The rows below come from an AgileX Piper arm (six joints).
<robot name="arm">
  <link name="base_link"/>
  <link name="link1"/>
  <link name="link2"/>
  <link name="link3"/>
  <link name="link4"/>
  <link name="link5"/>
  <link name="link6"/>
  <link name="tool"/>
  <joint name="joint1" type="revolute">
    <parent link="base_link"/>
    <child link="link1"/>
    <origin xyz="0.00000 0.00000 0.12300"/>
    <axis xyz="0 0 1"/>
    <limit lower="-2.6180" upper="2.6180"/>
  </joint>
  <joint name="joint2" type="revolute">
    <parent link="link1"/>
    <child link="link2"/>
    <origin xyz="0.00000 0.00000 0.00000" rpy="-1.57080 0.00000 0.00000"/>
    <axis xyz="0 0 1"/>
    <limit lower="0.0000" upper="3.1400"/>
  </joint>
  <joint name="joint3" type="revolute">
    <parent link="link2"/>
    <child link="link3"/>
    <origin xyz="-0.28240 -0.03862 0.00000"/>
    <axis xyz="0 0 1"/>
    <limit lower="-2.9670" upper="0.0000"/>
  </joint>
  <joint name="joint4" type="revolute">
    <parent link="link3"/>
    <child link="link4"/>
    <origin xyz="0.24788 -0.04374 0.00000" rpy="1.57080 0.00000 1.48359"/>
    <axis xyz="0 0 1"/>
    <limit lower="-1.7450" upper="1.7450"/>
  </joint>
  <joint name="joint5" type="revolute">
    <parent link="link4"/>
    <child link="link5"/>
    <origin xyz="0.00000 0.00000 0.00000" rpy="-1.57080 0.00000 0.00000"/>
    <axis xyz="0 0 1"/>
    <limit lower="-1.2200" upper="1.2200"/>
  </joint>
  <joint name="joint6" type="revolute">
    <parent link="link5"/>
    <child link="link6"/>
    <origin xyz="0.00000 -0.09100 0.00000" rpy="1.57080 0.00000 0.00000"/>
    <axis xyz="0 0 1"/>
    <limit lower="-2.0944" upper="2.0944"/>
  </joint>
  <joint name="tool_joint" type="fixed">
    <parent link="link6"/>
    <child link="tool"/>
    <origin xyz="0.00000 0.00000 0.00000"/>
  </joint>
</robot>
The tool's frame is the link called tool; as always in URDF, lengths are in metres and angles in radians.
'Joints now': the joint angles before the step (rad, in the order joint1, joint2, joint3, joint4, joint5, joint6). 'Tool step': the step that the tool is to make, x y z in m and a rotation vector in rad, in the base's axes. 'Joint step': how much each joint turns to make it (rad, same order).
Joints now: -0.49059, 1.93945, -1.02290, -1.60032, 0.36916, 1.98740
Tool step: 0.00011, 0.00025, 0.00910, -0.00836, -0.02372, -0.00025
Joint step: 0.00017, -0.02280, -0.00217, 0.00301, -0.00249, -0.00011
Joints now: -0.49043, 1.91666, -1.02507, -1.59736, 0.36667, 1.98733
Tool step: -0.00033, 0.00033, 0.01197, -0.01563, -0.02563, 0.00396
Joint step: 0.00000, -0.03001, -0.00249, 0.00246, -0.00164, -0.00695
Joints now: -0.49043, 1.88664, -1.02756, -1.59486, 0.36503, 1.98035
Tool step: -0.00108, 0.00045, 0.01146, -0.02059, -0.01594, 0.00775
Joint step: 0.00007, -0.02943, -0.00138, 0.00547, 0.00158, -0.01981
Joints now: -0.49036, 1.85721, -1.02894, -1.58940, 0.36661, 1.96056
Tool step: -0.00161, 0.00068, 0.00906, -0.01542, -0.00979, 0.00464
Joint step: 0.00017, -0.02477, 0.00028, 0.01270, 0.00255, -0.02400
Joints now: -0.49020, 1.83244, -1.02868, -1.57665, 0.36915, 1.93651
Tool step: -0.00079, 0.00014, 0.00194, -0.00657, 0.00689, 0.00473
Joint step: -0.00016, -0.00607, 0.00034, 0.01241, 0.00223, -0.02408
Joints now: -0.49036, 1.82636, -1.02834, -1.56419, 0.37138, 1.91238
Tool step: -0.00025, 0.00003, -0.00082, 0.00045, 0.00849, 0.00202
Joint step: -0.00006, 0.00131, 0.00017, 0.01182, 0.00085, -0.01708
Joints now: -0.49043, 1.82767, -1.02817, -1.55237, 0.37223, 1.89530
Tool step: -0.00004, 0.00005, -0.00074, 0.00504, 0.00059, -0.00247
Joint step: -0.00016, 0.00142, -0.00014, 0.00884, -0.00094, -0.00449
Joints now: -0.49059, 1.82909, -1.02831, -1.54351, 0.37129, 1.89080
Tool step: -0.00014, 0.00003, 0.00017, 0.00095, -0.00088, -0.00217
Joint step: 0.00009, -0.00065, 0.00006, 0.00302, 0.00090, -0.00064
